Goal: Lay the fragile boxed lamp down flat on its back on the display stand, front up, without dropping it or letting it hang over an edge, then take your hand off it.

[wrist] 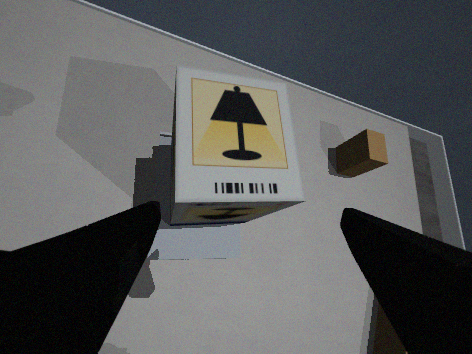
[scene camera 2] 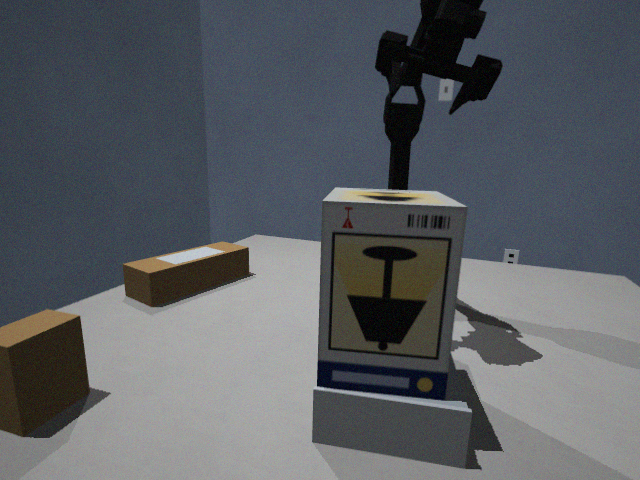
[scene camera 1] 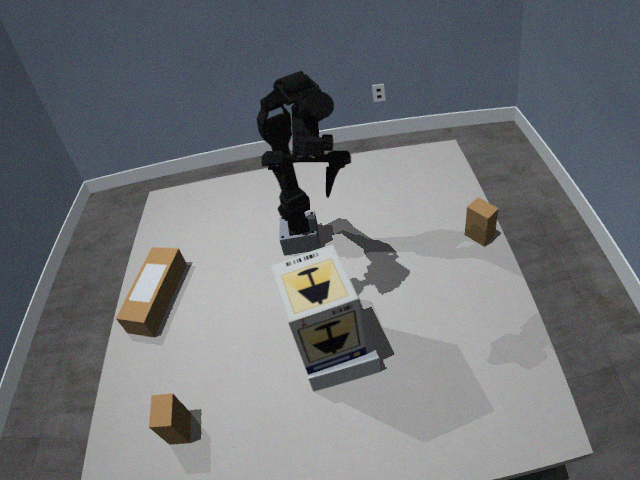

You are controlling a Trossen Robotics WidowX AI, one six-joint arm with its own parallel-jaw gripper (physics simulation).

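Frame: origin at the arm's base, x ahead, y right, z down, level; millimetres.
Seen in the pictures: gripper, fingertip midpoint: (wrist: 251, 213) (scene camera 2: 420, 103) (scene camera 1: 306, 198); arm's base, link origin: (scene camera 1: 298, 227).
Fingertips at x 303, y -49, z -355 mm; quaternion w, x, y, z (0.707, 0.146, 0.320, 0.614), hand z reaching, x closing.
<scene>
Pixels of each thing's top centre, then the offset from my fingertips to it.
- boxed lamp, top centre: (wrist: 240, 132) (scene camera 2: 388, 195) (scene camera 1: 311, 281) dx +122, dy +27, dz +127 mm
- long brown carton, top centre: (scene camera 2: 191, 254) (scene camera 1: 147, 282) dx -193, dy +551, dz +343 mm
- small brown block, top centre: (scene camera 2: 29, 326) (scene camera 1: 160, 410) (wrist: 377, 145) dx +283, dy +455, dz +303 mm
The boxed lamp (scene camera 1: 316, 289) (scene camera 2: 387, 289) (wrist: 240, 125) is a white box with lamp pictures on its top and on the side facing scene camera 2. It stands on end on the grey display stand (scene camera 1: 346, 373) (scene camera 2: 390, 426) (wrist: 200, 243), behind the stand's raised lip. In scene camera 2 the side's lamp picture is upside down, with a blue band at the bottom. Much of the stand is hidden under the box. My gripper (scene camera 1: 306, 193) (scene camera 2: 421, 103) (wrist: 251, 213) is open and empty, above and on the arm side of the box, apart from it.
A long brown carton (scene camera 1: 168, 297) (scene camera 2: 191, 279) with a white label lies at the left in scene camera 1. A small brown block (scene camera 1: 170, 418) (scene camera 2: 41, 372) (wrist: 360, 152) stands at the front left, another block (scene camera 1: 480, 222) at the right edge. The arm's base (scene camera 1: 300, 242) is close behind the box.
</scene>
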